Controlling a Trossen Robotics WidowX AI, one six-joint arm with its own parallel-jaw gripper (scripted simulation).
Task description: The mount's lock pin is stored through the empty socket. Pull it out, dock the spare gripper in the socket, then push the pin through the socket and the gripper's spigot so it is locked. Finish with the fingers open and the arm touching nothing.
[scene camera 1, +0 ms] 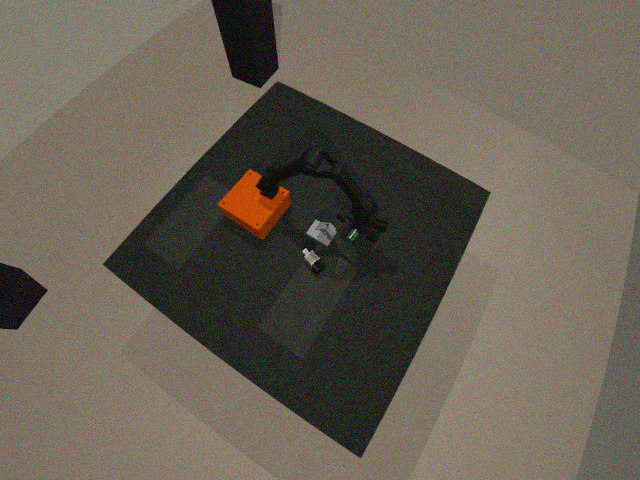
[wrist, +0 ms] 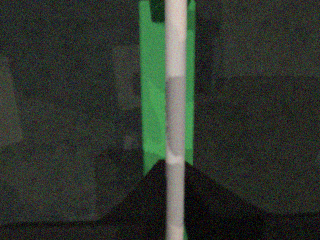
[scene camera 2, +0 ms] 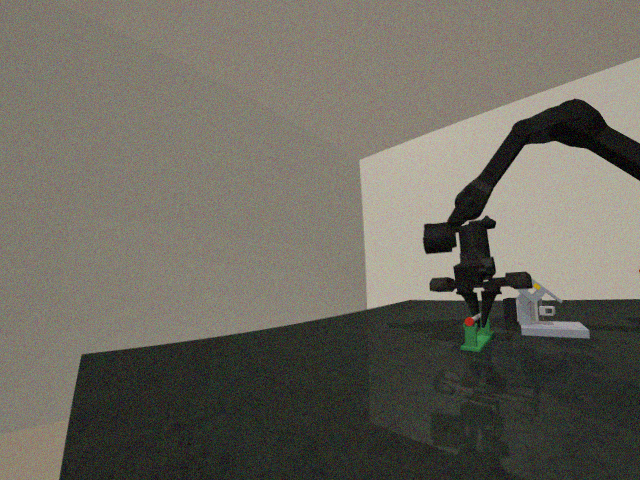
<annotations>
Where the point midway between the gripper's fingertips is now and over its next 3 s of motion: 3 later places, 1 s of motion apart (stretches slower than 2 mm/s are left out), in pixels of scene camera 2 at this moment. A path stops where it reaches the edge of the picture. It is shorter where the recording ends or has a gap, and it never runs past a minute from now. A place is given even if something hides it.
My gripper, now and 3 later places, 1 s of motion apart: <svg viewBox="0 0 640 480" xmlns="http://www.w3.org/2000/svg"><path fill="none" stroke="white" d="M481 327L485 315L487 281L513 265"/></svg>
</annotations>
